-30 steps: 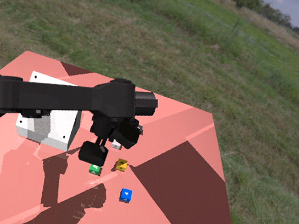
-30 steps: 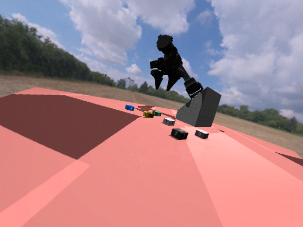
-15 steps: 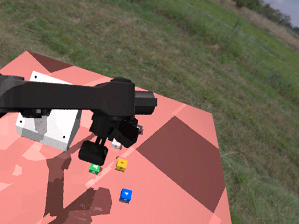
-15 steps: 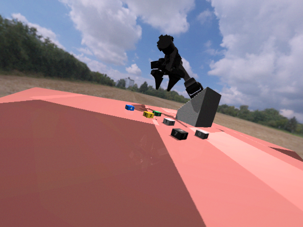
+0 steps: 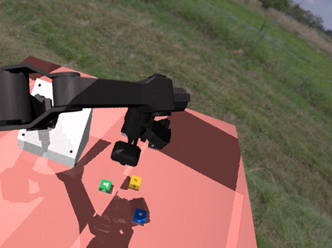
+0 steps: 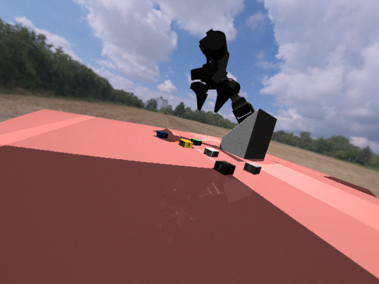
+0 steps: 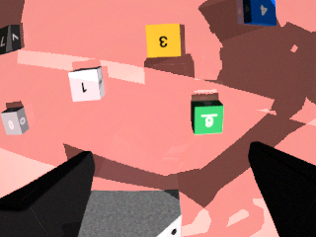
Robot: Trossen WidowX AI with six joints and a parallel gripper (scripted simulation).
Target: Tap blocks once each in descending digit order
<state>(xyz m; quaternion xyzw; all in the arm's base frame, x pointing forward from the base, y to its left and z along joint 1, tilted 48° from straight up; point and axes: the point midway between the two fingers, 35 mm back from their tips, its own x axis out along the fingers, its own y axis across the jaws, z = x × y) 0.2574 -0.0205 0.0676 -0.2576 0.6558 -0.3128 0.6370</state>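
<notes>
Right now the black block marked 7 is 18 cm to the left of my gripper tip, 12 cm below it and 10 cm ahead of it. Also, from my gripper tip: yellow block marked 3: 12 cm below, 5 cm ahead; then white block marked 1: 12 cm below, 8 cm to the left, 2 cm ahead; then green block: 12 cm below, 4 cm to the right, 3 cm behind.
</notes>
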